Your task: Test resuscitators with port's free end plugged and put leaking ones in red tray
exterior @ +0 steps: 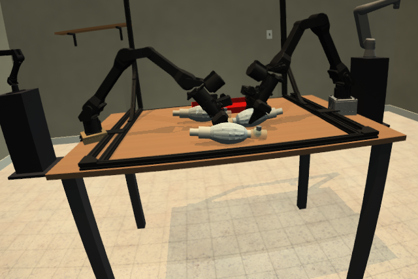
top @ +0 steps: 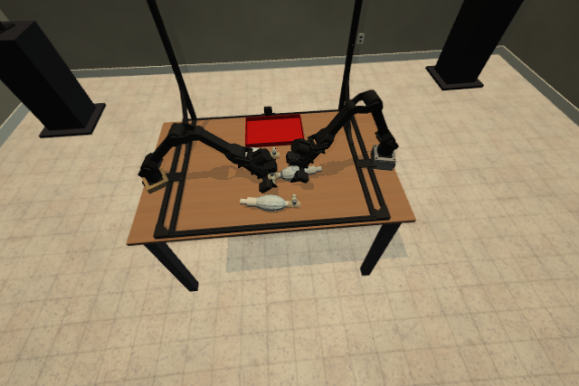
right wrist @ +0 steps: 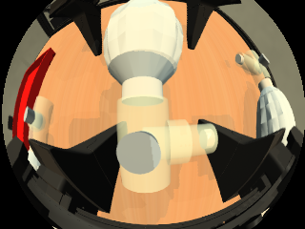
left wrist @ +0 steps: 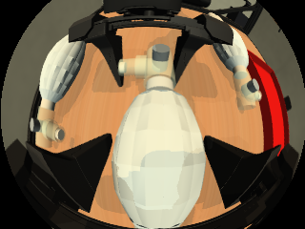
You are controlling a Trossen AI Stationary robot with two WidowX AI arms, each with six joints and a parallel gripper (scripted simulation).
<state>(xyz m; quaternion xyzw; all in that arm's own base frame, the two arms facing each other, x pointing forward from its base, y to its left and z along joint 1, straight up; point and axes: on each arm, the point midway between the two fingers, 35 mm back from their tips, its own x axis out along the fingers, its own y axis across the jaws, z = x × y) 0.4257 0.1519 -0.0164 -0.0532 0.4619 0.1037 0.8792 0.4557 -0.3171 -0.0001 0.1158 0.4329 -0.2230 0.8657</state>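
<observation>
Now: the red tray 33 cm behind my left hand, 7 cm to the right of it and 5 cm below it.
</observation>
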